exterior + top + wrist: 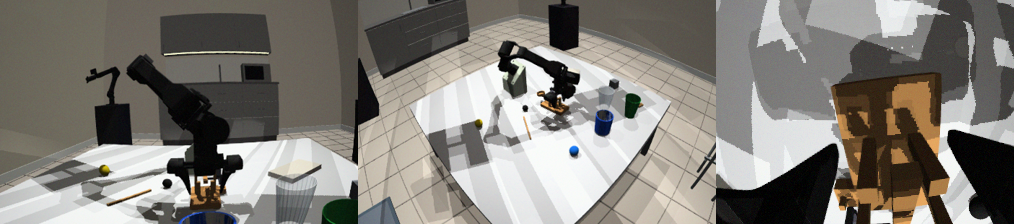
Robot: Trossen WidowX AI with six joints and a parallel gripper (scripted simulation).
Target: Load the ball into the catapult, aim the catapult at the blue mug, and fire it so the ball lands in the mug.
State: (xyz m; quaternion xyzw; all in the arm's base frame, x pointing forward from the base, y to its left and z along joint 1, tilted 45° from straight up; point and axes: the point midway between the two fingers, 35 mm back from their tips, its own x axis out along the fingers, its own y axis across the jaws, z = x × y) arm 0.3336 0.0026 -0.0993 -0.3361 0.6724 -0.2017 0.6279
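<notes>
My gripper tip is 11 cm past the black ball, 14 cm to the left of it and 2 cm above it. Also, from my gripper tip: wooden catapult (7 cm behind, 2 cm above); clear cup (15 cm ahead, 22 cm to the left); wooden stick (1 cm ahead, 22 cm to the right, 3 cm below).
</notes>
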